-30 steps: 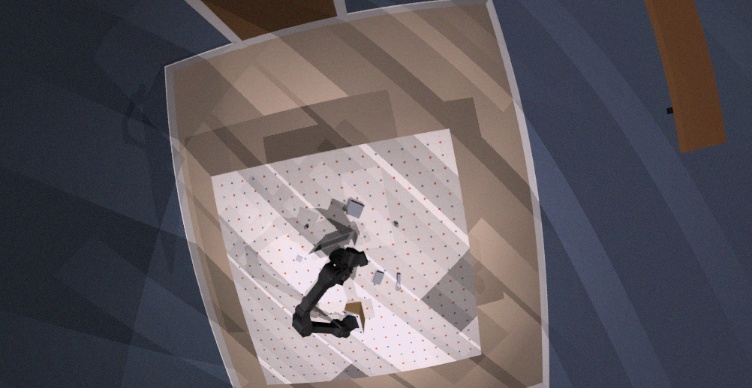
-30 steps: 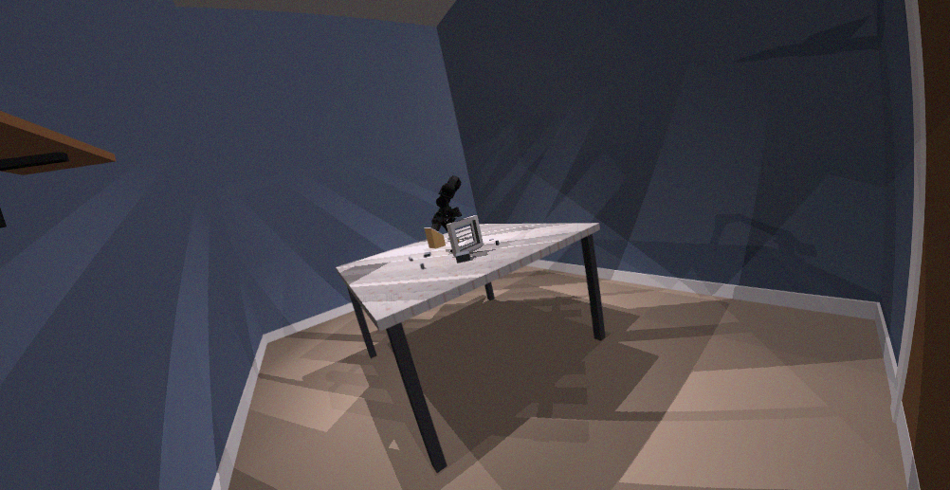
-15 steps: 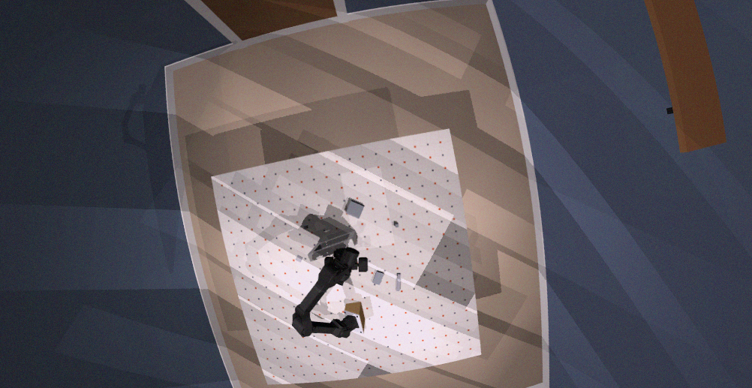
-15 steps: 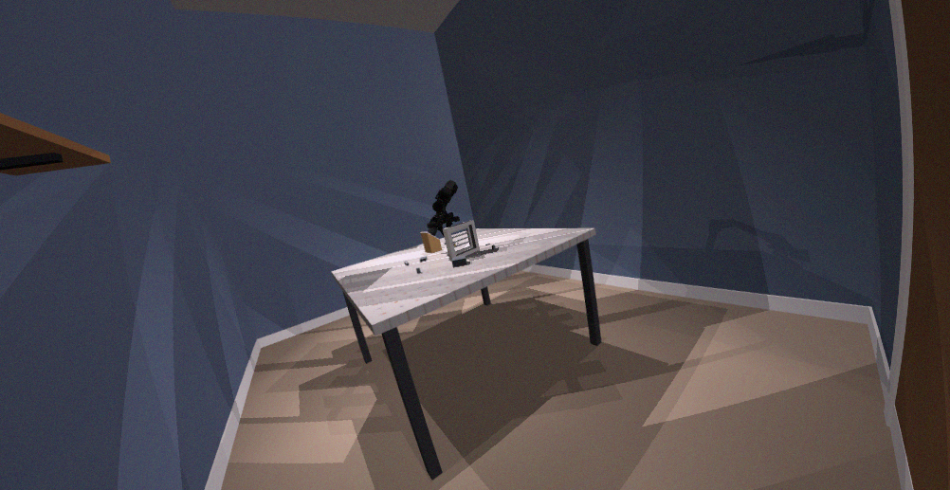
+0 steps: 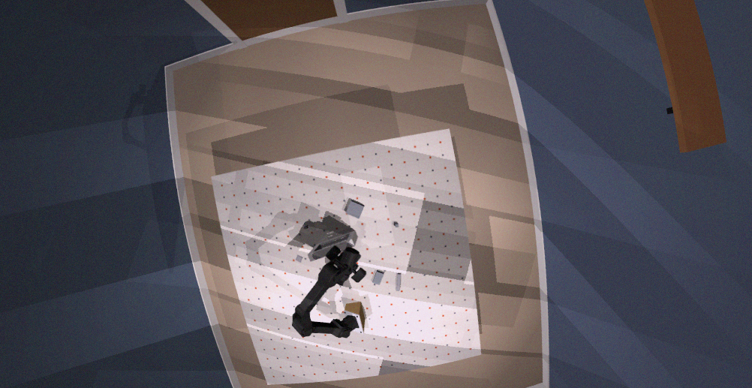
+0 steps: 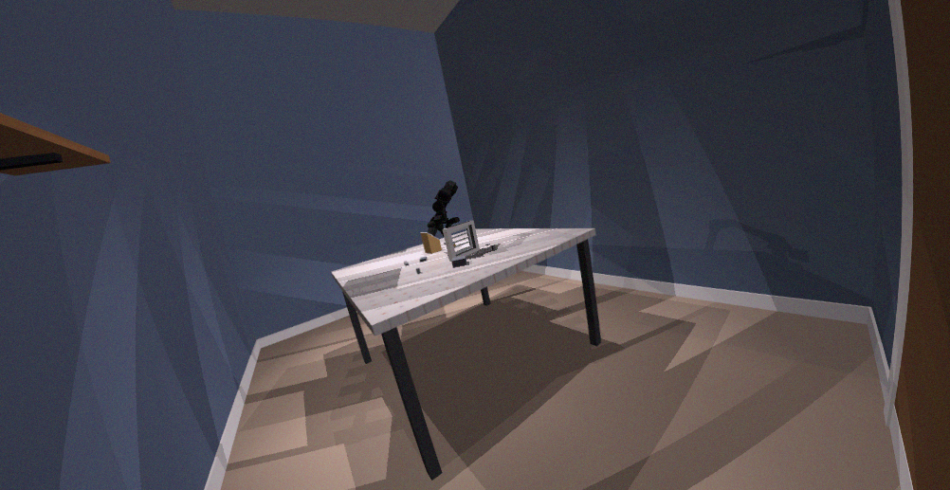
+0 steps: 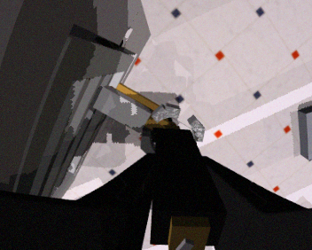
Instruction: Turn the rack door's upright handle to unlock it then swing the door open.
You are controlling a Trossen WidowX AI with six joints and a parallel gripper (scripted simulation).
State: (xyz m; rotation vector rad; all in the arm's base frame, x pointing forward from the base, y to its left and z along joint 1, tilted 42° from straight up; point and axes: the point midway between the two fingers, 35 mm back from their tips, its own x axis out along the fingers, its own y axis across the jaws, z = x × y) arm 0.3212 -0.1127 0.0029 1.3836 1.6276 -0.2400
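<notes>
My gripper tip is 20 mm above the door handle. The rest, counted from my gripper tip: thin grey bar (230 mm behind, 180 mm to the right, 120 mm below).
</notes>
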